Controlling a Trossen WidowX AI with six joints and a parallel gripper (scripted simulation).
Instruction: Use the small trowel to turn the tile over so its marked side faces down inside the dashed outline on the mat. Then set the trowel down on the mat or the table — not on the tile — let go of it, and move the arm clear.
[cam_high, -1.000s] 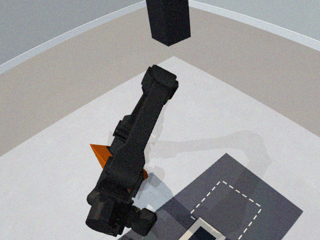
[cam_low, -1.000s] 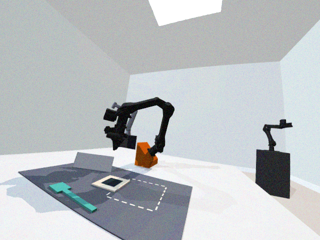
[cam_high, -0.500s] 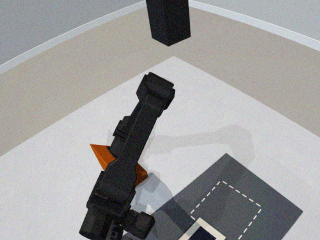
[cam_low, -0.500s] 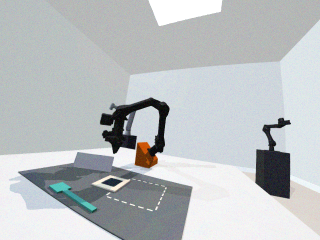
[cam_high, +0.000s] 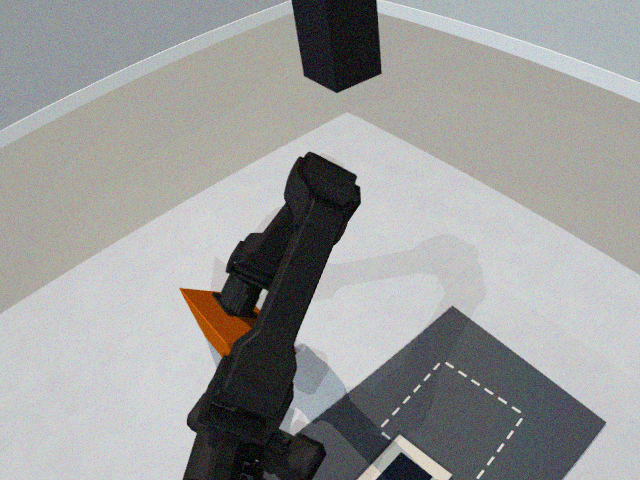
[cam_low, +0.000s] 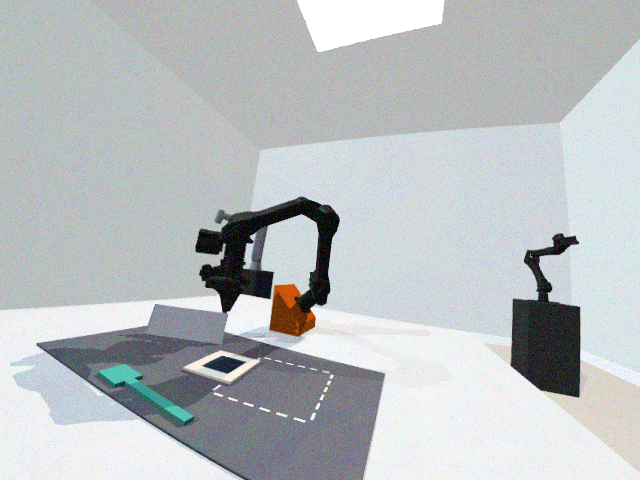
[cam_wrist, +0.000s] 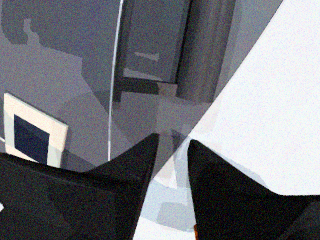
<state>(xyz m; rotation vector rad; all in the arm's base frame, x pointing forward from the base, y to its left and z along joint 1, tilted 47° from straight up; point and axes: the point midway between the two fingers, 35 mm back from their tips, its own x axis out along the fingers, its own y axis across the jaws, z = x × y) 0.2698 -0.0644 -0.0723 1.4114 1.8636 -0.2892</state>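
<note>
Right now my gripper tip is 9 cm to the left of the grey trowel, 6 cm short of it and 4 cm above it. Also, from my gripper tip: teal trowel 27 cm ahead, 11 cm to the left, 6 cm below; then cream tile 15 cm to the left, 13 cm ahead, 6 cm below; then dark mat 13 cm ahead, 12 cm to the left, 9 cm below.
</note>
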